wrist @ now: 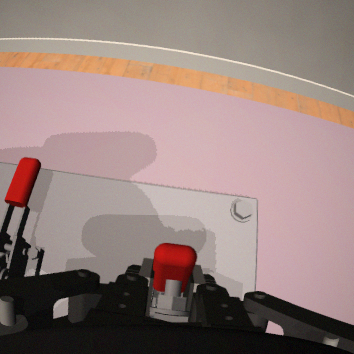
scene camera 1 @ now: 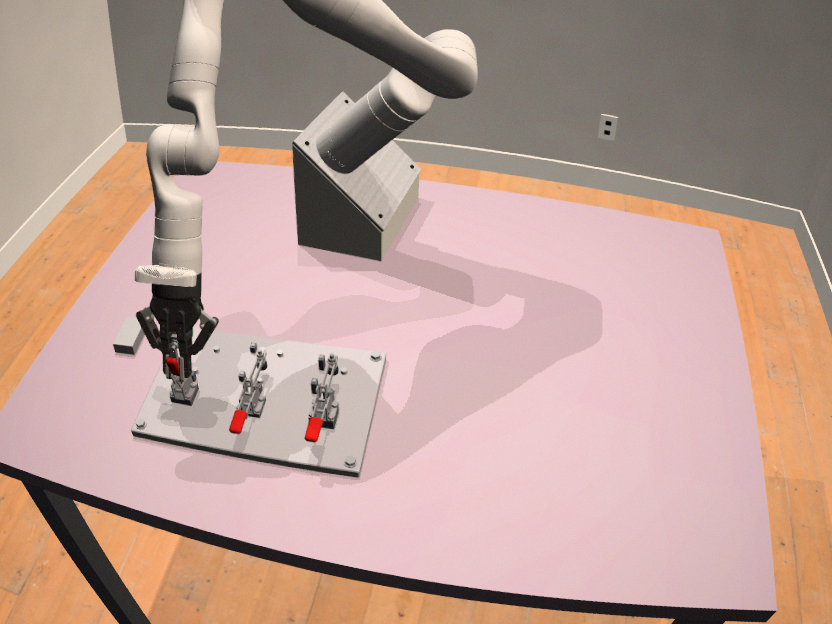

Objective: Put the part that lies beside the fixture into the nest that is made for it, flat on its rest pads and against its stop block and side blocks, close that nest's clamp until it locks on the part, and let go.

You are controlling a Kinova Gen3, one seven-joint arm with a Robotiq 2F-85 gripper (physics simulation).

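Places are measured from the arm's base along level axes (x left, y back, z up), in metres.
Pixels of known places: gripper, fingertip midpoint: (wrist: 169, 278) (scene camera 1: 177, 378); arm's base, link origin: (scene camera 1: 336, 152).
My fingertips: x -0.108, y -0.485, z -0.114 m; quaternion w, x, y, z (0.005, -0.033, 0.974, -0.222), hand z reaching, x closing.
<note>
Ahead of a thing's pixels: the offset from my fingertips to its top centre. "spot": to the spot under its first point.
A plain grey block {dx -0.159, dy +0.111, dz -0.040 m} (scene camera 1: 128, 336), the loose part, lies on the table beside the back left corner of the fixture plate {dx +0.107, dy +0.047, dz -0.045 m} (scene camera 1: 209, 429) (wrist: 105, 200). My gripper (scene camera 1: 177, 373) (wrist: 169, 278) is shut on the red handle {dx +0.000, dy -0.002, dz +0.045 m} (scene camera 1: 172, 365) (wrist: 174, 257) of the left clamp {spot: dx +0.010, dy -0.008, dz -0.018 m} (scene camera 1: 183, 392), which stands raised between the fingers. In the wrist view a metal spindle with a nut {dx -0.001, dy +0.022, dz +0.063 m} (wrist: 172, 302) shows just below the handle. The fingers and clamp hide the left nest. The middle clamp {dx +0.109, dy +0.018, dz +0.007 m} (scene camera 1: 252, 397) and the right clamp {dx +0.219, dy +0.025, dz +0.017 m} (scene camera 1: 324, 406) have their handles towards the plate's front edge.
The middle clamp's red handle {dx +0.113, dy -0.040, dz -0.008 m} (scene camera 1: 237, 421) (wrist: 23, 182) stands near my gripper's side. The right clamp's red handle {dx +0.223, dy -0.033, dz +0.002 m} (scene camera 1: 313, 428) is farther right. Hex bolts sit at plate corners, one at the front left (scene camera 1: 140, 423) (wrist: 242, 209). The robot's base (scene camera 1: 339, 211) stands behind the plate.
</note>
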